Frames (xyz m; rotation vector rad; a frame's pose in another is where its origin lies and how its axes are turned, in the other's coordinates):
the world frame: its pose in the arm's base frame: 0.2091 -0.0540 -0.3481 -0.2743 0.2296 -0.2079
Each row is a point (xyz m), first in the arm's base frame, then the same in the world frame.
Working: the arm's base frame: its pose in the world frame: -0.2797 -0.0859 0.2867 0.2743 -0.2296 0.2079

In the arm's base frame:
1: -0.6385 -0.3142 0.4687
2: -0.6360 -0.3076 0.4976
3: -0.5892 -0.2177 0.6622
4: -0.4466 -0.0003 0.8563
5: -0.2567 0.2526 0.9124
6: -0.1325 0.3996 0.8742
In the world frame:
1: -0.9061 -0.6269 0.4891
2: -0.9109 -0.6286 0.5184
3: -0.9194 -0.5837 0.7063
4: -0.8721 -0.4109 0.9768
5: -0.7610 -0.1566 1.1385
6: -0.6695 0.0142 1.1696

